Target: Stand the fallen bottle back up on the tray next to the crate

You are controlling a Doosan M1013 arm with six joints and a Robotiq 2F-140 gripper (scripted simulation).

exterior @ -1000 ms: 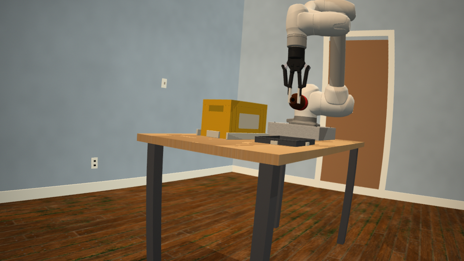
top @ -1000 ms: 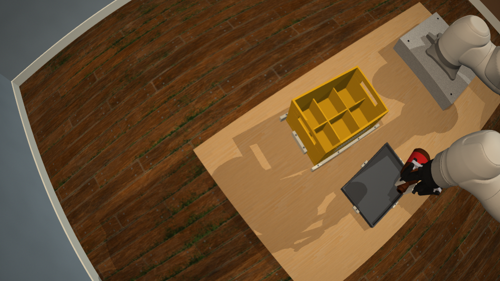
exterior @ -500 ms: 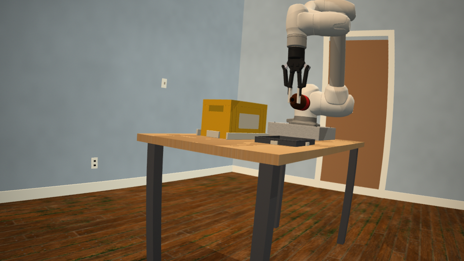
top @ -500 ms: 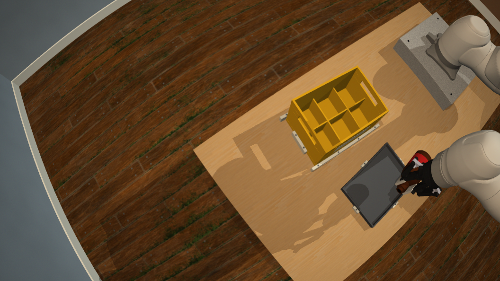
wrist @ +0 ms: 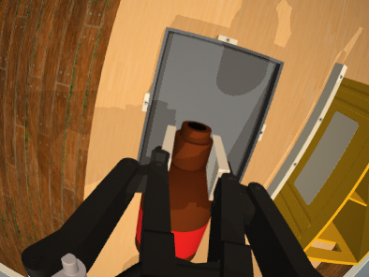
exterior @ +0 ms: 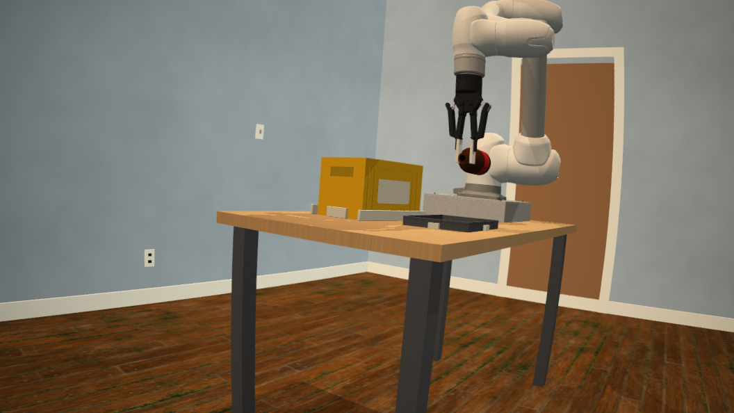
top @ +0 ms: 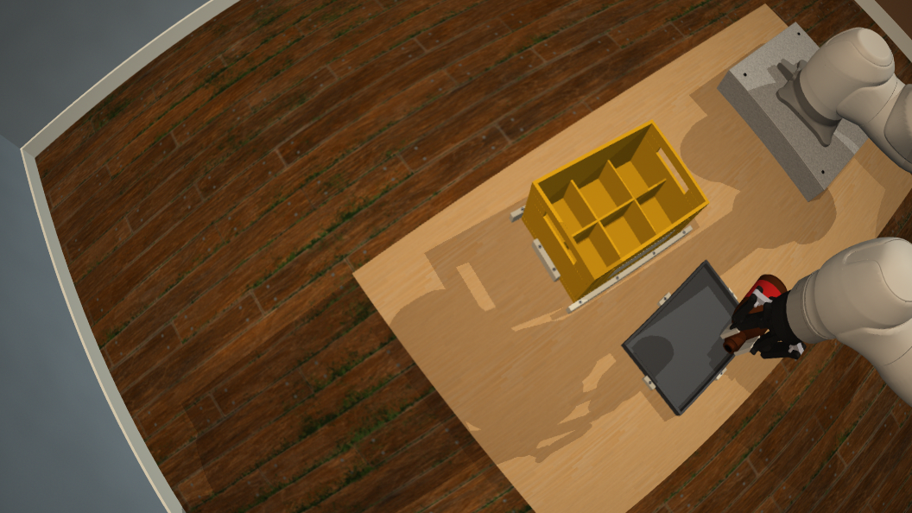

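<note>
Now: hand 50 mm past the bottle and 20 mm above it. Round my hand: yellow crate: 50 mm behind, 310 mm to the right, 130 mm below; dark grey tray: 20 mm behind, 30 mm to the right, 200 mm below.
</note>
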